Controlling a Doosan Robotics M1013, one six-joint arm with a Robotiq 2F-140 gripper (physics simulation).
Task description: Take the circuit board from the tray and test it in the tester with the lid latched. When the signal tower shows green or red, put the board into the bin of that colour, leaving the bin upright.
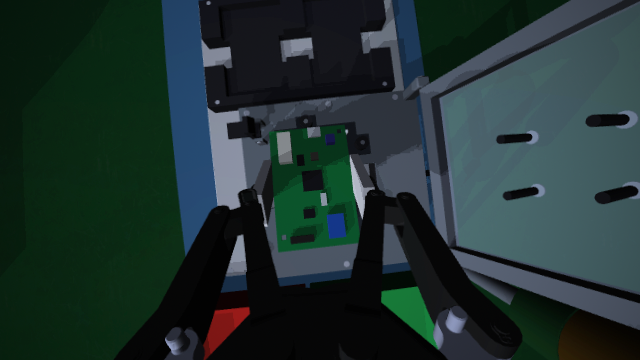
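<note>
The green circuit board is between the finger pads of my gripper, which is shut on its two long sides. The board is over the grey plate of the tester, close to the small black locating blocks at its far end; whether it touches the plate is hard to tell. The tester's clear lid stands open on the right, with black pins on it. A black latch part is at the plate's left. The black tray lies beyond the plate, its visible pockets without a board. The signal tower cannot be made out.
Part of the red bin and part of the green bin show below, behind the gripper. A dark orange round shape is at the lower right corner. The lid's frame rises close to the gripper's right side.
</note>
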